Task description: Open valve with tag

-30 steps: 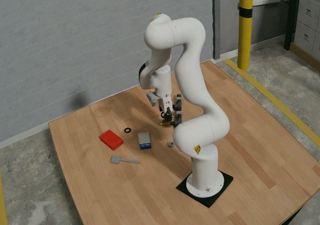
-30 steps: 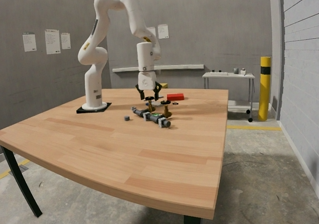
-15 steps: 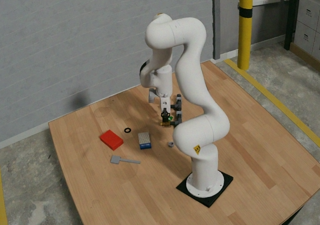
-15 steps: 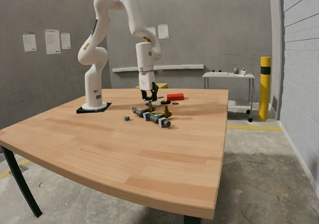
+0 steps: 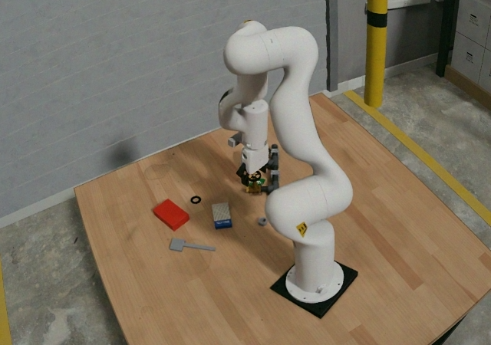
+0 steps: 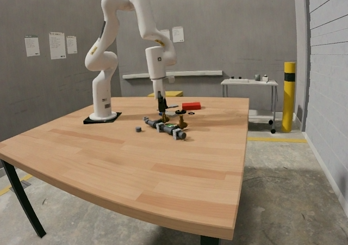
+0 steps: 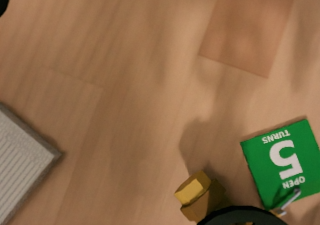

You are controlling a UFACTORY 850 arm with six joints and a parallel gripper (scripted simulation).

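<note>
My hand is 50 mm short of the green tag, 30 mm to the left of it and 90 mm above it. From my hand the other things lie so: red block (330 mm to the left, 80 mm below); grey paddle-shaped tool (160 mm behind, 300 mm to the left, 90 mm below); blue-and-grey box (70 mm behind, 150 mm to the left, 80 mm below).
</note>
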